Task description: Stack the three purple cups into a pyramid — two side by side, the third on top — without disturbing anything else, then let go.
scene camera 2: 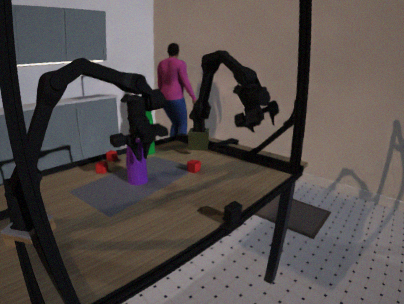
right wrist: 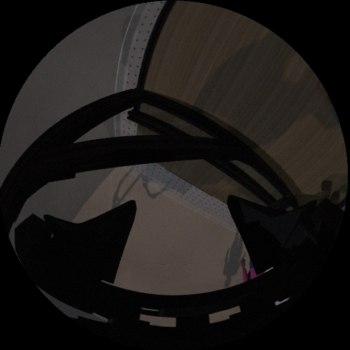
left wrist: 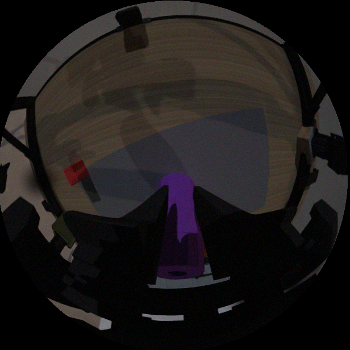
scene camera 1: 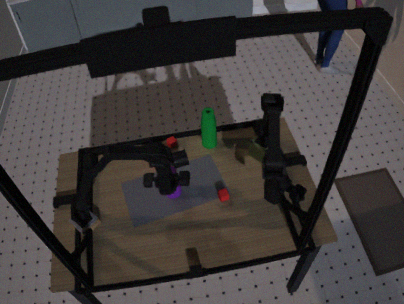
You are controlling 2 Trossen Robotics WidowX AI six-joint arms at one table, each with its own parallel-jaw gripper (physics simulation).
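Where they show: left gripper, between the fingertips: (scene camera 2: 142,159); right gripper, between the fingertips: (scene camera 2: 263,128); left arm's base, origin of its link: (scene camera 2: 27,223) (scene camera 1: 83,219); right arm's base, origin of its link: (scene camera 2: 199,130) (scene camera 1: 263,141).
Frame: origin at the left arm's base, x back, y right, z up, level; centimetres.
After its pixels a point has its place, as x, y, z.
Note:
The purple cups (scene camera 1: 174,192) {-35.6, 22.8, 0.1} (scene camera 2: 138,176) {-34.1, 21.5, -0.7} (left wrist: 180,215) stand as one upright nested column on the grey mat (scene camera 1: 140,210) {-20.8, 14.9, -4.0} (scene camera 2: 105,200) {-21.8, 13.3, -4.1} (left wrist: 235,145); separate rims cannot be made out. My left gripper (scene camera 1: 167,187) {-32.6, 23.9, 6.3} (scene camera 2: 139,152) {-32.6, 23.9, 6.3} (left wrist: 180,190) points down at the column's upper part. Its fingers are drawn close together, with a narrow gap, and cover the column's sides in the left wrist view; they look to be in front of it, not gripping it. My right gripper (scene camera 1: 286,192) (scene camera 2: 263,125) {-58.2, 69.1, 11.7} (right wrist: 182,203) is open and empty, raised over the table's right side.
A red block (scene camera 1: 223,195) {-47.5, 41.0, -0.1} (scene camera 2: 194,166) {-46.2, 40.4, -1.2} (left wrist: 76,172) lies at the mat's right edge. Two more red blocks (scene camera 2: 111,156) {-56.3, 1.4, -1.5} (scene camera 2: 101,167) {-42.5, 2.7, -1.3} lie behind the mat. A green bottle (scene camera 1: 208,130) (scene camera 2: 152,147) stands at the back edge, an olive box (scene camera 1: 257,150) {-75.6, 40.0, 2.8} (scene camera 2: 198,140) {-75.6, 40.2, 0.9} at the back right.

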